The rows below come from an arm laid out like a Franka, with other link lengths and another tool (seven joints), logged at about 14 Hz.
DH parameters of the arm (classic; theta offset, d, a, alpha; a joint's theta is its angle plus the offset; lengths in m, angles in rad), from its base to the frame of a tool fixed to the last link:
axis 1: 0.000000 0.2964 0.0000 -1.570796
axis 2: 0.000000 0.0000 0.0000 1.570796
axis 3: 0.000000 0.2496 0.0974 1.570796
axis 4: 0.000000 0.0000 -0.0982 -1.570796
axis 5: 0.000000 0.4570 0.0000 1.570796
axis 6: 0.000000 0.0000 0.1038 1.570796
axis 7: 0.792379 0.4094 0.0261 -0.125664
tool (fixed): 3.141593 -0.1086 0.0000 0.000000
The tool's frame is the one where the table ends.
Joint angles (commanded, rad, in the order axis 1, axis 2, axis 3, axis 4, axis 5, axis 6, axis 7), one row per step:
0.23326 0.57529 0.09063 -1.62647 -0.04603 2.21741 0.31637
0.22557 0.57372 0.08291 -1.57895 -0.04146 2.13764 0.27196
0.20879 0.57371 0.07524 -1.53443 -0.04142 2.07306 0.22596
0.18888 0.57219 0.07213 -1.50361 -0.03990 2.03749 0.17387
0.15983 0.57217 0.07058 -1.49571 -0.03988 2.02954 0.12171
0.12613 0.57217 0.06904 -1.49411 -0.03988 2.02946 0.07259
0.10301 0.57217 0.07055 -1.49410 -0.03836 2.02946 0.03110
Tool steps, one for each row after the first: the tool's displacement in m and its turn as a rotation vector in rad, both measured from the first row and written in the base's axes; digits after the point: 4 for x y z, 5 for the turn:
0.0034 -0.0118 0.0173 -0.01163 0.02846 0.02630
0.0101 -0.0303 0.0343 -0.02159 0.04643 0.04759
0.0182 -0.0461 0.0485 -0.02235 0.04937 0.07533
0.0248 -0.0680 0.0520 -0.02194 0.04926 0.09684
0.0310 -0.0937 0.0529 -0.02112 0.04770 0.11088
0.0339 -0.1089 0.0529 -0.01796 0.04780 0.12986

